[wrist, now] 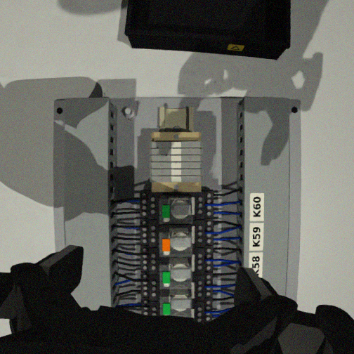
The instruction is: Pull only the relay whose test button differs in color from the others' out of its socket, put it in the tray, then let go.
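The relay with the orange test button (181, 241) sits in its socket, second from the top of the row, level with the label K59 (256, 236). The relay above it (181, 208) and the relays below it (181, 272) (181, 302) have green buttons and sit in their sockets. The black tray (175, 44) shows partly at the top edge of the view. My gripper (158, 274) is open, with its fingers wide apart on either side of the relay row at the bottom of the view, nothing between them. It hides the lower part of the row.
The grey panel (85, 165) carries wire ducts on both sides, the right one (265, 170) bearing labels. Blue and black wires run from the sockets to the ducts. A terminal block (176, 162) stands above the relays, below the tray. Arm shadows fall across panel and table.
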